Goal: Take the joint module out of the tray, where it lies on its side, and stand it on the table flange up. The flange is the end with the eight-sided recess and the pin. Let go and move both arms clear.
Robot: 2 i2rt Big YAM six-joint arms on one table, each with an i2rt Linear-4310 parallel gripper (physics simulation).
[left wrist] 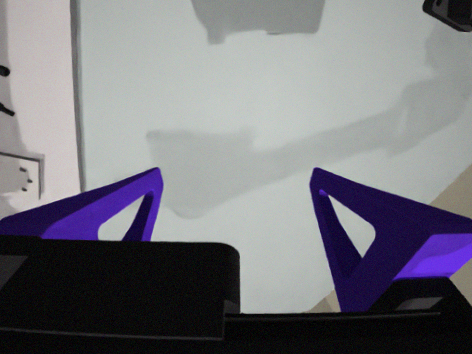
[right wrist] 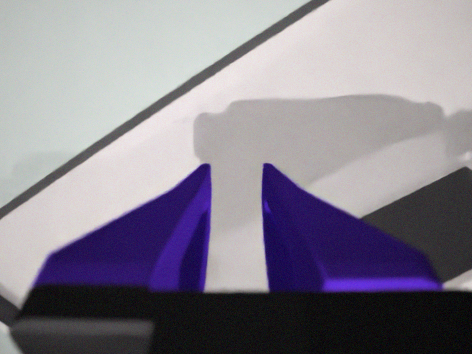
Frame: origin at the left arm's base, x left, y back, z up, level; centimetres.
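Where they show: left gripper, between the fingertips: (left wrist: 236, 176); right gripper, between the fingertips: (right wrist: 236, 178).
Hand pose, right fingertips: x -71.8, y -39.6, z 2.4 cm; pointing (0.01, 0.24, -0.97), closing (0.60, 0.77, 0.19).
Observation:
After its pixels a point has its place.
The joint module does not show in either view. My left gripper (left wrist: 236, 176) {x -36.7, y -21.4, z 19.6 cm} is open and empty above the pale table top, to the right of the tray's grey rim (left wrist: 77, 95) {x -51.1, y -23.8, z 0.3 cm}. My right gripper (right wrist: 236, 178) {x -71.8, y -39.6, z 2.4 cm} is over the tray's pale floor (right wrist: 343, 57) {x -72.0, y -33.5, z 0.4 cm}. Its purple fingers stand close together with only a narrow gap, and nothing is between them. Its shadow falls on the tray floor just beyond the fingertips.
The tray's grey rim (right wrist: 164, 100) {x -75.3, y -39.9, z 0.7 cm} runs diagonally across the right wrist view, with table top beyond it. A dark flat block (right wrist: 430, 225) {x -64.6, y -34.6, z 3.3 cm} lies in the tray to the right of the right fingers. A dark arm part (left wrist: 449, 12) {x -2.1, y -3.5, z 1.8 cm} shows at the top right of the left wrist view.

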